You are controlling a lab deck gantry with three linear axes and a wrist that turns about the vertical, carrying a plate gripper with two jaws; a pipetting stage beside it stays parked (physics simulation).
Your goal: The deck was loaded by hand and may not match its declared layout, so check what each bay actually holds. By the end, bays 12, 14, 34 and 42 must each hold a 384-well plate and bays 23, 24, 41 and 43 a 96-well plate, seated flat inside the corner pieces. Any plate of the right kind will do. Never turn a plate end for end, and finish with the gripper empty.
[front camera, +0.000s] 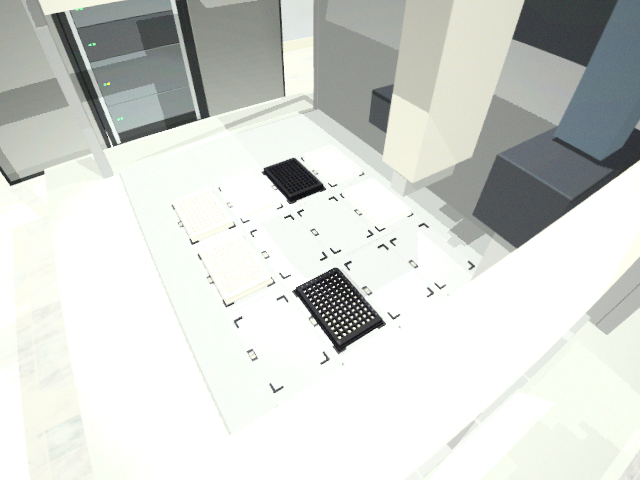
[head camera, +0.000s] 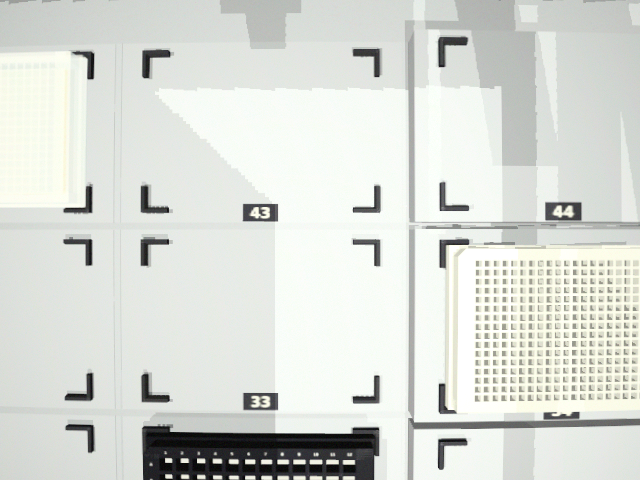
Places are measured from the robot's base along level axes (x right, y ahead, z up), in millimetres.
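Pixels of known places: robot's base, origin of the base link: (front camera: pixel 173 205).
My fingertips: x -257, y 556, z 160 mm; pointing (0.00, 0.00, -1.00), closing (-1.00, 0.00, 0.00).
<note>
Ahead of a thing's pixels: the offset from my fingertips to its middle. "spot": to the spot under its first point.
In the head view, a cream 384-well plate @(dx +0, dy +1, dz -138 mm) (head camera: pixel 555 330) lies in bay 34, its right part cut off. A black 96-well plate @(dx +107, dy -164, dz -153 mm) (head camera: pixel 258 444) (front camera: pixel 339 308) sits in bay 23. A cream fine-welled plate @(dx -107, dy -328, dz -153 mm) (head camera: pixel 33 129) (front camera: pixel 375 201) is in bay 42. Bays 43 @(spot: dx -108, dy -195, dz -160 mm) (head camera: pixel 206 129), 33 and 44 hold no plate. In the front view, another black plate @(dx +0, dy -492, dz -153 mm) (front camera: pixel 293 179) is in bay 31. Cream plates are in bays 11 @(dx +214, dy -492, dz -153 mm) (front camera: pixel 202 214), 12 (front camera: pixel 235 266) and 41 @(dx -107, dy -492, dz -153 mm) (front camera: pixel 330 164); a washed-out one is in 21. The gripper's dark body (front camera: pixel 537 191) is at the right; its jaws are hidden.
The parked pipetting stage (front camera: pixel 439 103) hangs beyond the far right bays. A pale frame beam (front camera: pixel 568 248) crosses the lower right and hides part of the deck. A glass-fronted rack (front camera: pixel 199 77) stands behind the deck. Bays 13, 22 and 32 show no plate.
</note>
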